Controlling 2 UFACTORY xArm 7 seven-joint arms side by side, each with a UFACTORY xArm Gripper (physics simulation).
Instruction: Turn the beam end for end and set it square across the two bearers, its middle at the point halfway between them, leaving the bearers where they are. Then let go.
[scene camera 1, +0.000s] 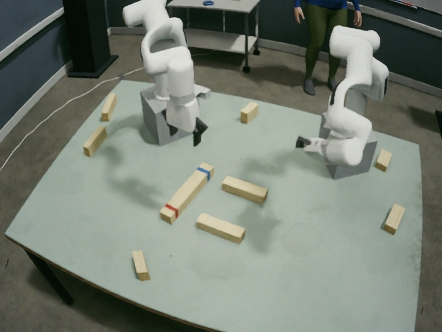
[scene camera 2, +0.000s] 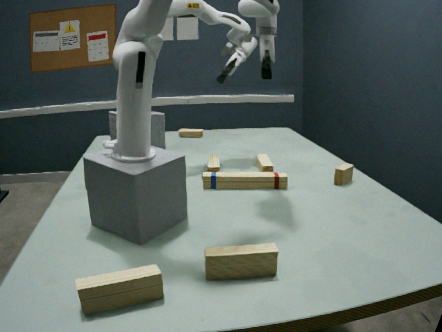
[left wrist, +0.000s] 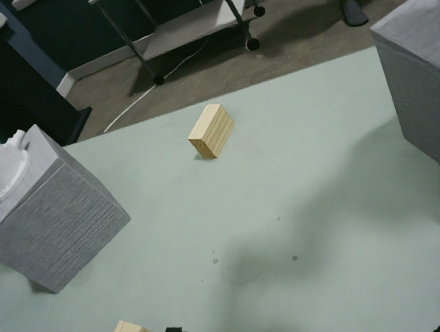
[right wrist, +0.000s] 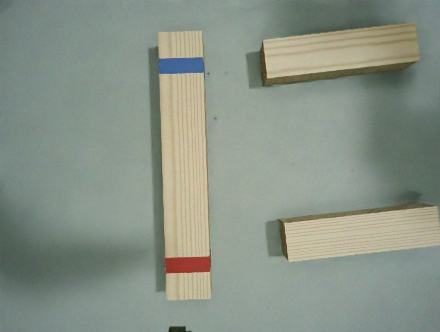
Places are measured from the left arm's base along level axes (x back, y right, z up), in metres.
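Pixels of known places: left gripper, fingertip midpoint: (scene camera 1: 308, 149) (scene camera 2: 221, 77); right gripper, fingertip midpoint: (scene camera 1: 185, 138) (scene camera 2: 266, 78); right arm's base, origin of the base link: (scene camera 1: 168, 92) (scene camera 2: 133, 155) (left wrist: 8, 178).
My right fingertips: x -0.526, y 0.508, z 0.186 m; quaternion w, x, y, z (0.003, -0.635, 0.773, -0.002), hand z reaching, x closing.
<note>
For each thing: its middle in the pictures, then the offset to it from my right fingertips.
- beam, body centre: (right wrist: 186, 165) (scene camera 2: 245, 180) (scene camera 1: 187, 192) dx +0.086, dy +0.060, dz -0.364 m
- blue-side bearer, body centre: (right wrist: 336, 55) (scene camera 1: 244, 190) (scene camera 2: 213, 165) dx +0.180, dy -0.141, dz -0.366 m
- red-side bearer, body centre: (right wrist: 356, 231) (scene camera 1: 220, 228) (scene camera 2: 264, 165) dx -0.030, dy -0.124, dz -0.366 m
The beam (scene camera 1: 187, 194) (scene camera 2: 245, 181) (right wrist: 184, 165) lies flat on the table, beside the bearers, its blue band towards the arm bases and its red band away from them. The blue-side bearer (scene camera 1: 245, 189) (scene camera 2: 213, 162) (right wrist: 340, 52) and the red-side bearer (scene camera 1: 220, 228) (scene camera 2: 264, 162) (right wrist: 360, 232) lie apart, roughly parallel, with nothing on them. My right gripper (scene camera 1: 185, 136) (scene camera 2: 266, 71) is open, pointing down high above the table near the beam's blue end. My left gripper (scene camera 1: 302, 142) (scene camera 2: 223, 77) is open and empty, high and off to the side of the bearers.
Loose blocks (scene camera 1: 109, 107) (scene camera 1: 95, 141) (scene camera 1: 140, 265) (scene camera 1: 249, 112) (left wrist: 212, 131) (scene camera 1: 383, 160) (scene camera 1: 394, 218) lie around the table. The grey pedestals (scene camera 1: 156, 122) (scene camera 2: 137, 200) (scene camera 1: 352, 162) carry the arms at the back. A trolley and a standing figure are behind the table.
</note>
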